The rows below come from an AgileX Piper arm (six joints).
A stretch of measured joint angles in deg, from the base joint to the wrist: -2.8, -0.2, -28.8, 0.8, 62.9, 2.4; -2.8, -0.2, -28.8, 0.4, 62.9, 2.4; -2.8, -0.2, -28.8, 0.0, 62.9, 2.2; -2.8, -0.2, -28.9, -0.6, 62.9, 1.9; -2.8, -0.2, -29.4, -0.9, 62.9, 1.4; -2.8, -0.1, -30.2, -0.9, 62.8, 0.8; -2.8, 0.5, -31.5, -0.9, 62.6, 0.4; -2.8, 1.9, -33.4, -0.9, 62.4, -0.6; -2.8, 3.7, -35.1, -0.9, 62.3, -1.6; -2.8, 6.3, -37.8, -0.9, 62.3, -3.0; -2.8, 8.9, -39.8, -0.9, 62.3, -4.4; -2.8, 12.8, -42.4, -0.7, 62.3, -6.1; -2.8, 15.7, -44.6, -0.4, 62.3, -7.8; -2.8, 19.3, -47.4, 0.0, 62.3, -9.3; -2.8, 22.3, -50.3, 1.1, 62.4, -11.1; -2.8, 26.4, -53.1, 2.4, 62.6, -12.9; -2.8, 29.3, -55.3, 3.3, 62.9, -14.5; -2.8, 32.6, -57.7, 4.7, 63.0, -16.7
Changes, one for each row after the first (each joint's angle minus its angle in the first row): 0.0, 0.0, 0.0, -0.4, 0.0, 0.0; 0.0, 0.0, 0.0, -0.8, 0.0, -0.2; 0.0, 0.0, -0.1, -1.4, 0.0, -0.5; 0.0, 0.0, -0.6, -1.7, 0.0, -1.0; 0.0, 0.1, -1.4, -1.7, -0.1, -1.6; 0.0, 0.7, -2.7, -1.7, -0.3, -2.0; 0.0, 2.1, -4.6, -1.7, -0.5, -3.0; 0.0, 3.9, -6.3, -1.7, -0.6, -4.0; 0.0, 6.5, -9.0, -1.7, -0.6, -5.4; 0.0, 9.1, -11.0, -1.7, -0.6, -6.8; 0.0, 13.0, -13.6, -1.5, -0.6, -8.5; 0.0, 15.9, -15.8, -1.2, -0.6, -10.2; 0.0, 19.5, -18.6, -0.8, -0.6, -11.7; 0.0, 22.5, -21.5, 0.3, -0.5, -13.5; 0.0, 26.6, -24.3, 1.6, -0.3, -15.3; 0.0, 29.5, -26.5, 2.5, 0.0, -16.9; 0.0, 32.8, -28.9, 3.9, 0.1, -19.1
